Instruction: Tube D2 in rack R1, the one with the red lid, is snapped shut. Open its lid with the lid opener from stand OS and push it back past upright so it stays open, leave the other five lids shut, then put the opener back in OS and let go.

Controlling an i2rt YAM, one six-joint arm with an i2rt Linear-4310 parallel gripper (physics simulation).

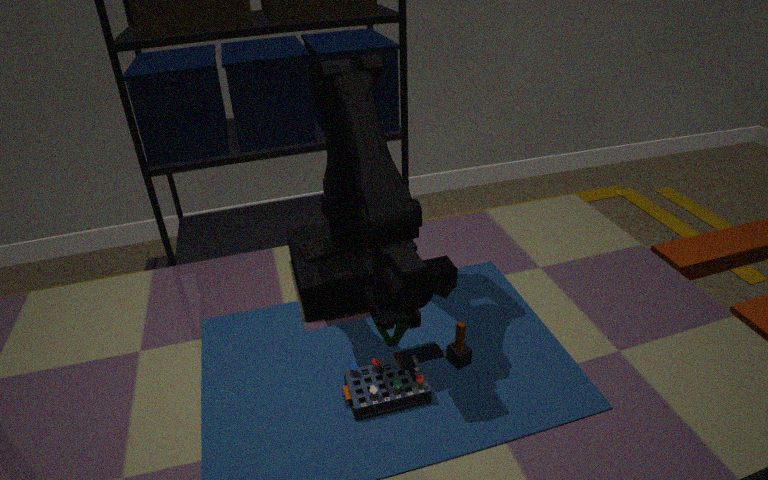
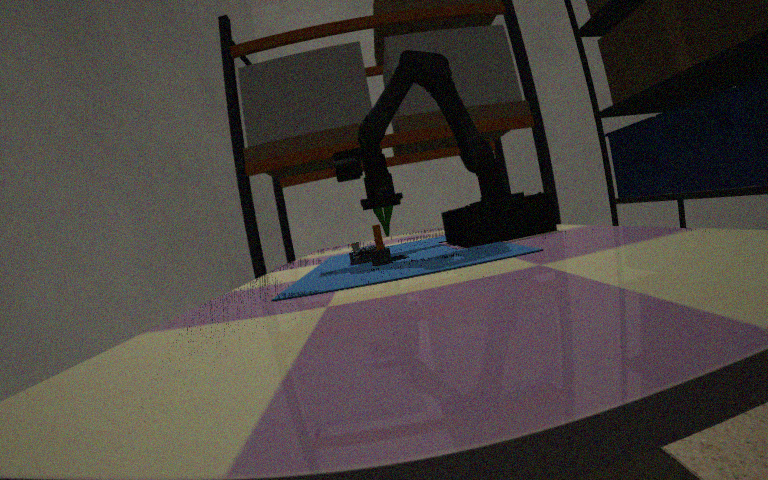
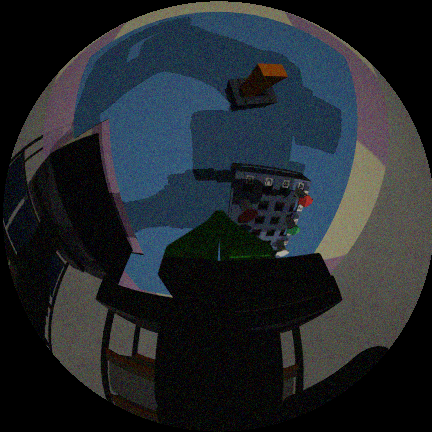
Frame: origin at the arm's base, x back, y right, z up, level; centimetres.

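Where they show: gripper, fingertip midpoint: (image 1: 392,345) (image 2: 387,236) (image 3: 218,216); arm's base, link origin: (image 1: 346,243) (image 2: 494,202) (image 3: 52,229).
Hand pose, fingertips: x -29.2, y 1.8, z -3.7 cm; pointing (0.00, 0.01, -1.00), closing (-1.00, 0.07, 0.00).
Things, the pixels of their top centre, and the offset from my fingertips. "spot": a spot on its surface instead. Level surfaces: height alone.
- lid opener, top centre: (image 3: 275,69) (image 1: 461,324) (image 2: 375,225) dy -11.3, dx -3.6, dz +3.4 cm
- Rack R1, top centre: (image 3: 268,241) (image 1: 383,372) (image 2: 366,239) dy +3.8, dx -5.2, dz +0.1 cm
- right corner, surface spot: (image 3: 305,200) (image 1: 420,378) spot: dy -1.1, dx -8.6, dz -0.2 cm
- dark red lid, top centre: (image 3: 248,215) dy +0.2, dx -2.7, dz +0.0 cm
- green lid, top centre: (image 3: 293,230) (image 1: 396,384) dy +2.8, dx -8.2, dz -0.2 cm
- white lid, top centre: (image 3: 282,252) (image 1: 373,389) dy +6.6, dx -7.8, dz -0.2 cm
- blue mat, surface height: dz -5.1 cm
- orange piece, surface spot: (image 1: 347,392) spot: dy +10.0, dx -4.5, dz -2.7 cm
The lid opener (image 1: 460,335) (image 2: 377,236) (image 3: 270,73) stands upright, its orange handle up, in the dark stand OS (image 1: 459,356) (image 2: 382,257) (image 3: 260,101). Rack R1 (image 1: 393,405) (image 3: 270,171) lies beside it on the mat. Red lids show at its back (image 1: 376,362) and right corner (image 1: 420,379) (image 3: 305,200); another dark red lid (image 3: 247,215) is in shadow. I cannot read which is D2. A green lid (image 1: 397,385) (image 3: 293,230) and a white lid (image 1: 373,389) (image 3: 282,253) also show. My gripper (image 1: 391,343) (image 2: 386,234) (image 3: 218,216) is shut and empty, above the rack's back side.
The blue mat (image 1: 266,396) (image 2: 481,254) (image 3: 145,110) lies under rack and stand. An orange piece (image 1: 347,392) is at the rack's left side. The arm's base stands behind the rack. A shelf unit with blue bins (image 1: 175,113) stands beyond. The arm's shadow covers part of the mat.
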